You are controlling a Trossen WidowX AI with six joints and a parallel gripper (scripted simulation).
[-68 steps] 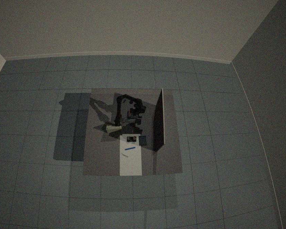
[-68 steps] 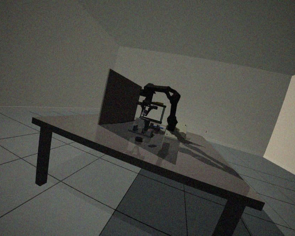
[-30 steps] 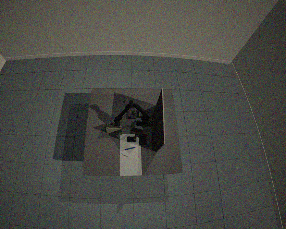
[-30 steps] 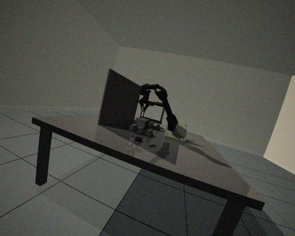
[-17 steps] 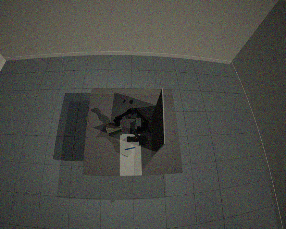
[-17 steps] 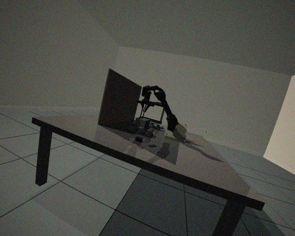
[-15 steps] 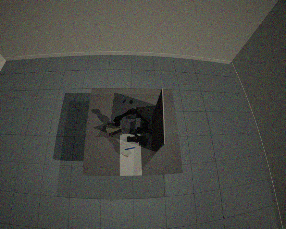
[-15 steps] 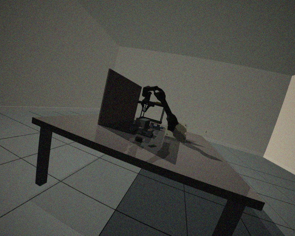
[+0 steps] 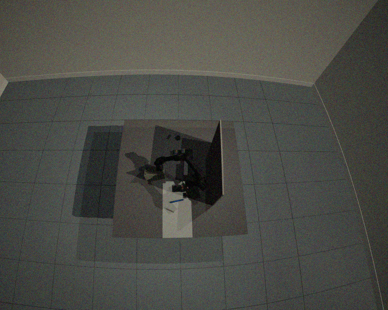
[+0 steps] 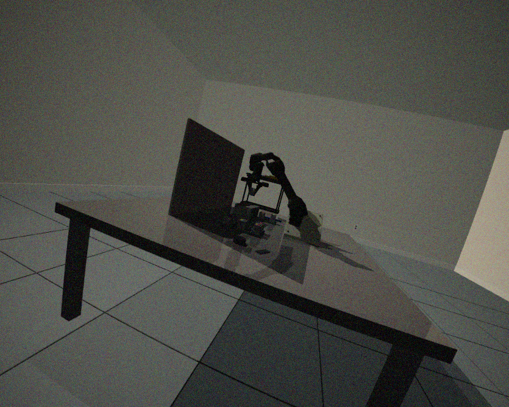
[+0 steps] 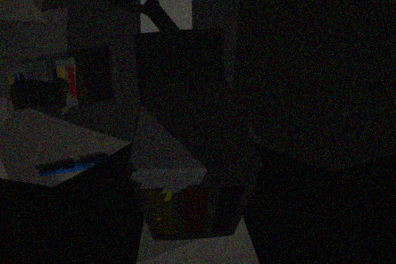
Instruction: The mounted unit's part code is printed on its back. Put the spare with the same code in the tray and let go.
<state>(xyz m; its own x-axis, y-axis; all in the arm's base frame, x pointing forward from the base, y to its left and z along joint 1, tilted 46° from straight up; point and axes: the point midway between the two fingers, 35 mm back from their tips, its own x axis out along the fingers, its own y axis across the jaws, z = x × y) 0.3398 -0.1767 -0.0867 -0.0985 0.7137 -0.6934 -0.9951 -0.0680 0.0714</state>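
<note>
The dark tray lies 15 cm below my gripper tip. Also, from my gripper tip: tall upright panel (21 cm ahead, 19 cm to the left, 8 cm above); then blue pen (17 cm behind, 14 cm below, 11 cm to the right); then dark boxy spare (3 cm above).
</note>
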